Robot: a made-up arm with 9 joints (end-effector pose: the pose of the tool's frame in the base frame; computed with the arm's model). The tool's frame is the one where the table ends. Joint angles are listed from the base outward.
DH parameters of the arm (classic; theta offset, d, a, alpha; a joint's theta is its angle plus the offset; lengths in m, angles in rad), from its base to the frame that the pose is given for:
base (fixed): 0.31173 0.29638 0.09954 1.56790
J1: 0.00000 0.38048 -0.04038 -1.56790
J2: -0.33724 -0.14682 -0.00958 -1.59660
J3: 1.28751 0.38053 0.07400 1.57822
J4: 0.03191 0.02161 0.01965 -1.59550
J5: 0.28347 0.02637 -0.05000 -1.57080
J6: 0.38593 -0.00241 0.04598 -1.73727
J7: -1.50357 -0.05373 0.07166 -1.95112
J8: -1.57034 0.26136 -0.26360 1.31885
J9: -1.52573 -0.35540 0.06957 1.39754
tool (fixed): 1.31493 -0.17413 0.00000 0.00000
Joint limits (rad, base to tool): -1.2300..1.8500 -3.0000..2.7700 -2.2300..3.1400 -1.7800..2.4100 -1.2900..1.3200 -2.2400..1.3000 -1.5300..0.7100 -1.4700..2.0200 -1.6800..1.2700
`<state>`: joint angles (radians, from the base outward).
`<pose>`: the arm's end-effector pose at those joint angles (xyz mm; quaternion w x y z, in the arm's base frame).
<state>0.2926 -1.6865 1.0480 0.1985 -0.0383 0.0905 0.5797 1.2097 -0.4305</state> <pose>950.0 -238.8 409.0 0.3974 -0.0108 0.8489 -0.3482</pose>
Working (the frame after each row of the table, in the pose's form):
after base (fixed): 94.7 30.5 296.4 0.6995 0.6975 0.1096 0.1099
after J1: 174.6 -343.5 285.8 0.9773 0.0226 -0.1440 0.1540
after J2: 216.1 -321.1 146.5 0.5488 -0.3710 0.4950 -0.5622
after J3: 601.2 -322.5 190.7 0.2961 0.7381 0.5790 -0.1797
after J4: 612.3 -322.8 163.7 0.7923 0.3331 0.4458 0.2501
after J5: 613.4 -372.4 190.8 0.8067 -0.2621 0.0401 0.5281
after J6: 613.4 -333.2 166.8 0.2387 -0.6617 -0.4720 0.5313
after J7: 641.6 -260.0 210.1 0.0637 0.5872 0.7081 0.3870
after J8: 931.3 -352.6 -2.7 0.1717 -0.4371 -0.8600 0.1994
after J9: 1068.8 -340.2 332.1 0.1018 -0.5273 0.6654 -0.5185

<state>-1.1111 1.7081 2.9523 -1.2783 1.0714 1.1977 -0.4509 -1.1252 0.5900</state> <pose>-512.3 -519.5 755.2 0.8828 -0.0525 0.2800 0.3735</pose>
Working (the frame after each row of the table, in the pose's form):
after base (fixed): 94.7 30.5 296.4 0.6995 0.6975 0.1096 0.1099
after J1: 194.4 -337.0 333.7 0.8395 -0.0819 0.5210 0.1304
after J2: 71.1 -386.3 270.2 0.5868 -0.2204 -0.1352 0.7673
after J3: -55.4 -381.1 636.7 0.6766 0.6821 -0.2532 0.1130
after J4: -44.9 -404.3 622.4 0.9320 0.0495 0.3514 -0.0739
after J5: -44.2 -455.1 647.2 0.7292 -0.3632 -0.2007 0.5441
after J6: -72.5 -449.8 611.3 0.2230 0.3526 0.6121 -0.6718
after J7: -92.8 -390.6 675.4 0.4991 -0.1839 -0.8200 -0.2112
after J8: -331.4 -134.6 799.3 0.5406 -0.5414 0.6119 0.2006
after J9: -433.0 -467.0 901.1 0.9270 -0.2127 0.1896 -0.2438

